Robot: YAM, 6 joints.
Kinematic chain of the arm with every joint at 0, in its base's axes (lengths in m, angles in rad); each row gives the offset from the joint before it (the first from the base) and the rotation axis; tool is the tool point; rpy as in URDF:
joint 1: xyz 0 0 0.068 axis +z
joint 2: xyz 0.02 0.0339 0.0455 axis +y
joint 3: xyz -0.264 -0.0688 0 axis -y
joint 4: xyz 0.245 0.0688 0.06 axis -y
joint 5: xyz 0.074 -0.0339 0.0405 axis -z
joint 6: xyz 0.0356 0 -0.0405 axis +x
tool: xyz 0 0 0 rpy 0 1.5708 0
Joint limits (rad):
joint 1: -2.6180..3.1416
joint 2: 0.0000..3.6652
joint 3: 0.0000..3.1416
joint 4: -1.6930..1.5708
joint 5: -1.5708..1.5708
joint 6: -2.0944..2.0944
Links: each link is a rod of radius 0.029 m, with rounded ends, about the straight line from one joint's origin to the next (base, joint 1, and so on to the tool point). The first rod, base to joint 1, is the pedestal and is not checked.
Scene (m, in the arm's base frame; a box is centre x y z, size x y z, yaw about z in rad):
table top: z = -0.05
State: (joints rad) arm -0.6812 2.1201 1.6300 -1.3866 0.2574 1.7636
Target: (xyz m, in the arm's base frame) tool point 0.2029 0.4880 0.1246
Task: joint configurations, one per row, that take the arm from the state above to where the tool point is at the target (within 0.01 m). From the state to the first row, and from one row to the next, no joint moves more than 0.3 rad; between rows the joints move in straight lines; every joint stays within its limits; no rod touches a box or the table.
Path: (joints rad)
1: -0.4146 2.1821 1.7089 -1.3082 0.2381 1.7636
2: -0.1480 2.2441 1.7879 -1.2298 0.2189 1.7636
3: 0.1186 2.3060 1.8668 -1.1514 0.1996 1.7636
4: 0.3852 2.3680 1.9458 -1.0729 0.1804 1.7636
5: 0.6518 2.4300 2.0247 -0.9945 0.1611 1.7636
6: 0.9184 2.4920 2.1037 -0.9161 0.1419 1.7636
7: 1.1850 2.5540 2.1826 -0.8377 0.1226 1.7636

